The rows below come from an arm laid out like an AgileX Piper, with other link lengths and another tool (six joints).
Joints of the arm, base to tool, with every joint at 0 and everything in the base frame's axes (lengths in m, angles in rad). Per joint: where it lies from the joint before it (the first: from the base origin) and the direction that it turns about. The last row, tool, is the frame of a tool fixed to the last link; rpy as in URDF.
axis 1: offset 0 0 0.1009 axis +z
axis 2: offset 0 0 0 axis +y
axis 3: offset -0.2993 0 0.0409 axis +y
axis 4: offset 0.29 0 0.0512 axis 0.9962 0 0.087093
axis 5: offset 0 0 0 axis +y
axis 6: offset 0.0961 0 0.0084 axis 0.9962 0 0.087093
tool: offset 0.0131 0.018 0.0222 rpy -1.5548 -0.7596 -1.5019
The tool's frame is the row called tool.
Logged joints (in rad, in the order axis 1, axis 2, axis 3, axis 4, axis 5, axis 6), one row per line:
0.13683 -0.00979 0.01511 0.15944 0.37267 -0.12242
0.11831 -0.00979 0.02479 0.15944 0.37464 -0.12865
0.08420 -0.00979 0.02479 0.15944 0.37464 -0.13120
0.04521 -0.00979 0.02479 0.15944 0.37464 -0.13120
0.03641 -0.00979 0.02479 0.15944 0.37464 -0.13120
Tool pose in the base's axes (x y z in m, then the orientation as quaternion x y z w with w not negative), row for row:
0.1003 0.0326 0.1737 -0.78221 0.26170 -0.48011 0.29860
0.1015 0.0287 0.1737 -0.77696 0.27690 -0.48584 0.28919
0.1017 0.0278 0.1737 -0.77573 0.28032 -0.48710 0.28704
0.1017 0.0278 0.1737 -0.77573 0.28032 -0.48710 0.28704
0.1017 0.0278 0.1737 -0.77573 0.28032 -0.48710 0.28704
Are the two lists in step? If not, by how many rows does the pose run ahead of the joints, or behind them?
The pose runs 2 rows ahead of the joints: the pose in row i belongs to the joints in row i + 2.
